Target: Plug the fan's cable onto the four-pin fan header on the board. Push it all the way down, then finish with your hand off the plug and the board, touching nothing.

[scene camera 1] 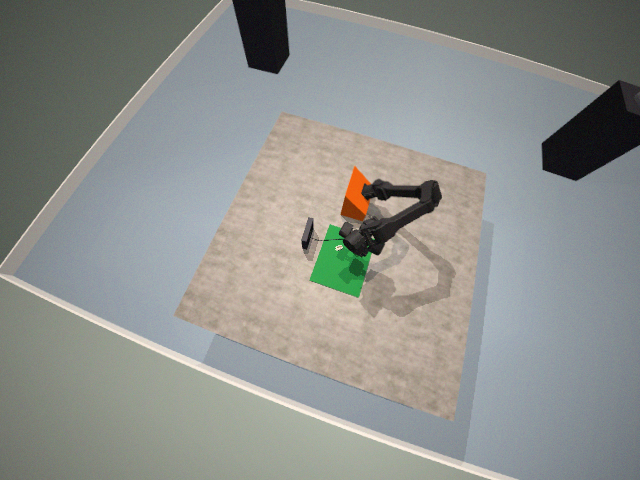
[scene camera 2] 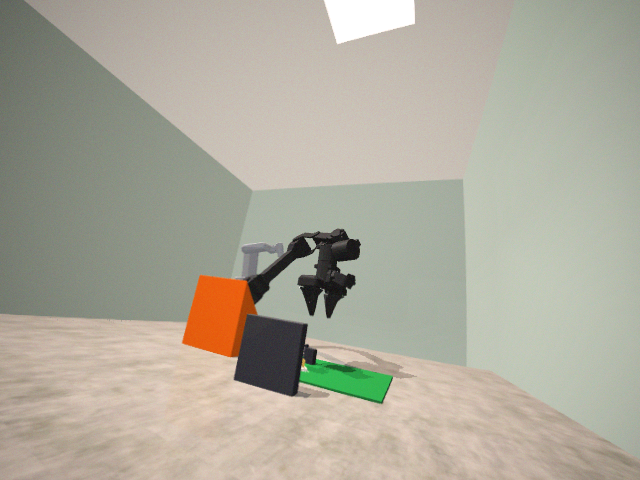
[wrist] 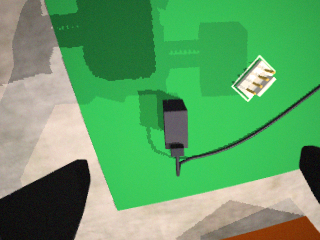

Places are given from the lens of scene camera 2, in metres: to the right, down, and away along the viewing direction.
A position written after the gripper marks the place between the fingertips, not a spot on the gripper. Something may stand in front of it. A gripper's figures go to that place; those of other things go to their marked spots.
gripper (scene camera 2: 320, 317): 0.00, 0.21, 0.67
dark flat fan (scene camera 2: 271, 352): -0.09, 0.20, 0.43
green board (scene camera 2: 354, 382): 0.08, 0.32, 0.53
The marked spots on the dark flat fan and the green board are 0.22 m apart.
